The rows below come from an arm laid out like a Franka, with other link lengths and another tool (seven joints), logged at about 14 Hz.
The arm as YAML. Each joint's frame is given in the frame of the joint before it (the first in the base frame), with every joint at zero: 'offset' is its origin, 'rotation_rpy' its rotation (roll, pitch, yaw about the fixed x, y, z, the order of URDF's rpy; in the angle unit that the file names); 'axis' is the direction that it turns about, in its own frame. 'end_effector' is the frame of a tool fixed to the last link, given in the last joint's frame.
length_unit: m
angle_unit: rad
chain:
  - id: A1
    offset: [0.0, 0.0, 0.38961]
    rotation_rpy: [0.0, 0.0, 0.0]
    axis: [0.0, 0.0, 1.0]
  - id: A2
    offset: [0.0, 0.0, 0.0]
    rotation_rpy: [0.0, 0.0, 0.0]
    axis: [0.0, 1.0, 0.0]
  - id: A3
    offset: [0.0, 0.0, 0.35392]
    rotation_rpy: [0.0, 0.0, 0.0]
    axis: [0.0, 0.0, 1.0]
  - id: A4
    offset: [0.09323, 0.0, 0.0]
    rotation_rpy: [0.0, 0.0, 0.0]
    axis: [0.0, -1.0, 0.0]
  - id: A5
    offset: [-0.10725, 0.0, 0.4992]
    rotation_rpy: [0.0, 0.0, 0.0]
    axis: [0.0, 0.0, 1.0]
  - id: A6
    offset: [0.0, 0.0, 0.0]
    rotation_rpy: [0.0, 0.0, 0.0]
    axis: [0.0, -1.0, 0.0]
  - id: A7
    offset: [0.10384, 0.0, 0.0]
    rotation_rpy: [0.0, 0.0, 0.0]
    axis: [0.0, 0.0, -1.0]
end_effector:
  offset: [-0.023, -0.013, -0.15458]
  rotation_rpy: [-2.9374, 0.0, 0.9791]
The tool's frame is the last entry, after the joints.
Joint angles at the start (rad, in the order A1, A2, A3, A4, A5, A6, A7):
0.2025, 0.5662, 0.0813, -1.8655, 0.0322, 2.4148, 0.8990
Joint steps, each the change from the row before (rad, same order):
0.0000, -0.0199, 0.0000, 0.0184, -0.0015, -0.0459, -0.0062
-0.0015, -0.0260, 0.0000, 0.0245, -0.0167, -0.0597, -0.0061
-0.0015, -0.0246, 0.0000, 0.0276, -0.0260, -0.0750, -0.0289
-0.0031, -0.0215, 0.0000, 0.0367, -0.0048, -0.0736, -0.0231
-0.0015, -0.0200, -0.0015, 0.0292, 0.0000, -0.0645, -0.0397
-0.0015, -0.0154, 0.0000, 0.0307, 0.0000, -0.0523, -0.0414
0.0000, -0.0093, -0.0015, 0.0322, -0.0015, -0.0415, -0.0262
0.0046, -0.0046, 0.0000, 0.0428, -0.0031, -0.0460, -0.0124
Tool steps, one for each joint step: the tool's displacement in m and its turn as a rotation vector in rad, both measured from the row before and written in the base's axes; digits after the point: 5 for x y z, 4 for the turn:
0.00514, 0.00092, 0.02045, -0.0030, 0.0065, 0.0094
0.00638, -0.00097, 0.02733, -0.0142, 0.0047, 0.0189
0.00403, -0.00324, 0.02719, -0.0244, 0.0150, 0.0469
0.00616, -0.00269, 0.03051, -0.0082, 0.0130, 0.0236
0.00308, -0.00327, 0.02660, -0.0035, 0.0141, 0.0371
0.00374, -0.00196, 0.02508, 0.0006, 0.0058, 0.0397
0.00468, -0.00137, 0.02211, -0.0004, -0.0005, 0.0252
0.00495, 0.00357, 0.02431, -0.0018, -0.0022, 0.0177

